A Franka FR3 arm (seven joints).
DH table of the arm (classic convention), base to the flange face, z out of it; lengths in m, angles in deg. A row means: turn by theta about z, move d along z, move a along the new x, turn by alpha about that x. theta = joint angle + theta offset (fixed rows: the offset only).
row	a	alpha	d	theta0
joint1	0	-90	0.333	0
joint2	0	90	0	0
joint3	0.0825	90	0.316	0
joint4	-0.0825	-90	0	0
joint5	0	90	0.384	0
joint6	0.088	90	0	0
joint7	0	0	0.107	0
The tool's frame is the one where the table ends.
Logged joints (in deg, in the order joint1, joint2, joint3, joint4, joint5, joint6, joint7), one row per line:
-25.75, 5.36, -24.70, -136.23, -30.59, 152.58, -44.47
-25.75, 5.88, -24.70, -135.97, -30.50, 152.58, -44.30
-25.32, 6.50, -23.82, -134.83, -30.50, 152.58, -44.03
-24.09, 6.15, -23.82, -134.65, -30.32, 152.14, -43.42
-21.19, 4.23, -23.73, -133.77, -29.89, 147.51, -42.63
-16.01, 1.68, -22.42, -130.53, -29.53, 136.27, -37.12
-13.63, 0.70, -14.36, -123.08, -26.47, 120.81, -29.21
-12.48, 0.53, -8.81, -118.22, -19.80, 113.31, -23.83
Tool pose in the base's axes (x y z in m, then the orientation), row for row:
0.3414, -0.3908, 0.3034, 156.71, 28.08, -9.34
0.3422, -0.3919, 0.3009, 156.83, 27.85, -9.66
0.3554, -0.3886, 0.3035, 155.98, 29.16, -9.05
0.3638, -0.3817, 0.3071, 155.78, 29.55, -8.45
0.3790, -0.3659, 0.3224, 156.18, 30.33, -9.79
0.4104, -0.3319, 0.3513, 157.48, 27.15, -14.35
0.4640, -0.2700, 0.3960, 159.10, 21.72, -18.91
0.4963, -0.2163, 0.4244, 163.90, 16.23, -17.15
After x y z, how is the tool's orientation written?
As a rotation vector, in degrees.
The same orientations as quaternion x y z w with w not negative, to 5 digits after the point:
0.96692, 0.17326, -0.05763, 0.17812
0.96722, 0.17176, -0.05958, 0.17729
0.96485, 0.18038, -0.05598, 0.18275
0.96432, 0.18292, -0.05231, 0.18410
0.96402, 0.18721, -0.06043, 0.17881
0.96726, 0.16676, -0.08814, 0.16981
0.97147, 0.13262, -0.11546, 0.15915
0.98197, 0.09724, -0.10275, 0.12540

